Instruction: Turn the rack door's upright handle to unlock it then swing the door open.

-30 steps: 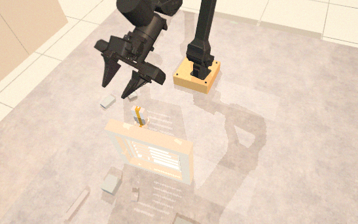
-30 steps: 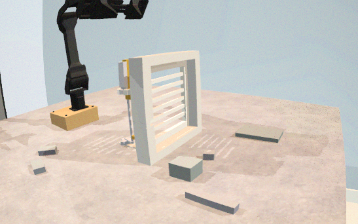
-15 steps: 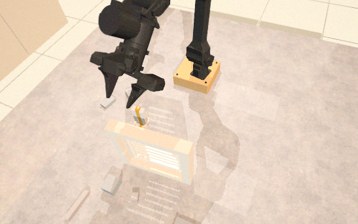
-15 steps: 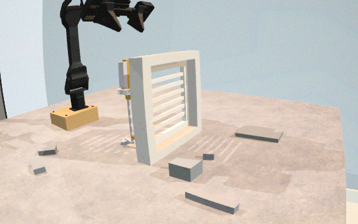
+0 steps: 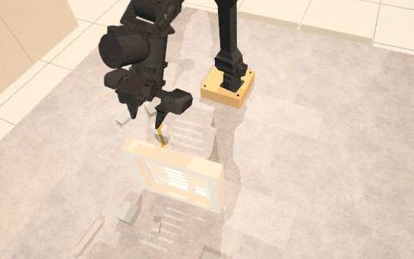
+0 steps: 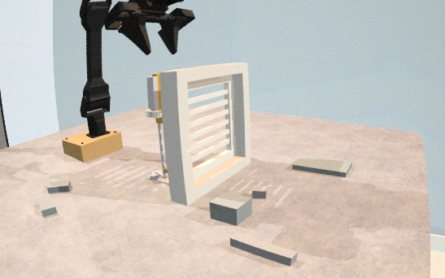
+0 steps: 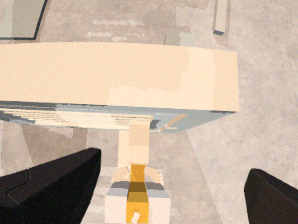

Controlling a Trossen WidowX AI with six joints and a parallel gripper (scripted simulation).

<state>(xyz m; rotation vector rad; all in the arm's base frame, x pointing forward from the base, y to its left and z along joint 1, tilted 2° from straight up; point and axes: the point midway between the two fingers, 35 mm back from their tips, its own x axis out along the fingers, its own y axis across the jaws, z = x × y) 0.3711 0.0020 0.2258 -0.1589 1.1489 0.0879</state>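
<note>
Right now the upright handle is 110 mm below my gripper tip, 40 mm behind it and 10 mm to the left of it. Also, from my gripper tip: flat slab 270 mm to the left, 250 mm below, 170 mm ahead; then long bar 260 mm ahead, 240 mm below, 50 mm to the right.
</note>
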